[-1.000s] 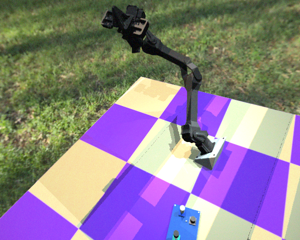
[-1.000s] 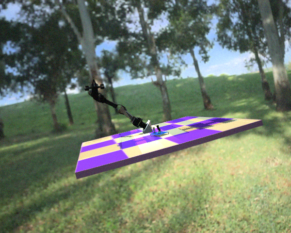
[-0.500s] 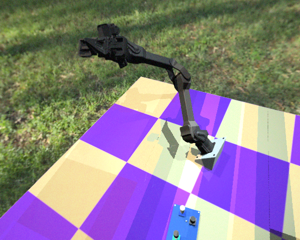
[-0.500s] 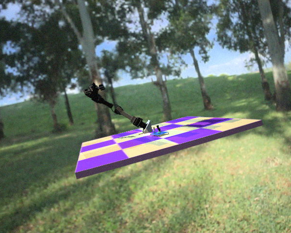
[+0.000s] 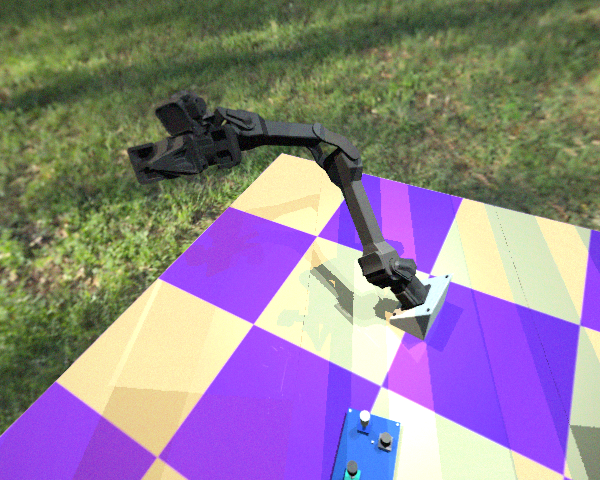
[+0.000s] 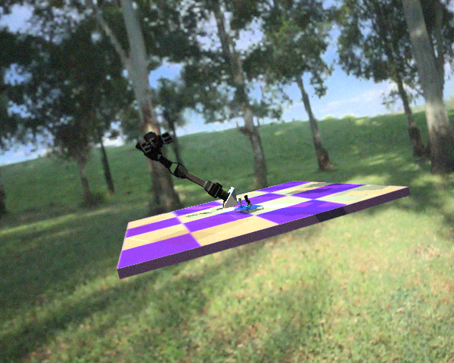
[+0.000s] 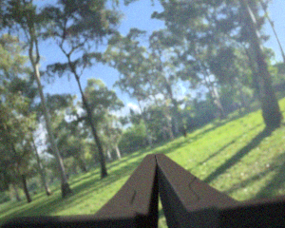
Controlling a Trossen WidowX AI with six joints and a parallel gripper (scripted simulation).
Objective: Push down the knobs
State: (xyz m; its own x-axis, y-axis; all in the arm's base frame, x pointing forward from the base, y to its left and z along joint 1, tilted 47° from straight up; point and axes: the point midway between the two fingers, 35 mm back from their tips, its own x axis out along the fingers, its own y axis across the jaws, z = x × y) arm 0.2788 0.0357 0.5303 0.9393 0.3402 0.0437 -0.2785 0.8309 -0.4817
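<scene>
Right now my gripper tip is 40 mm short of the white-topped knob, 340 mm to the right of it and 450 mm above it. Round my gripper tip: green potentiometer: 130 mm ahead, 350 mm to the left, 450 mm below.
</scene>
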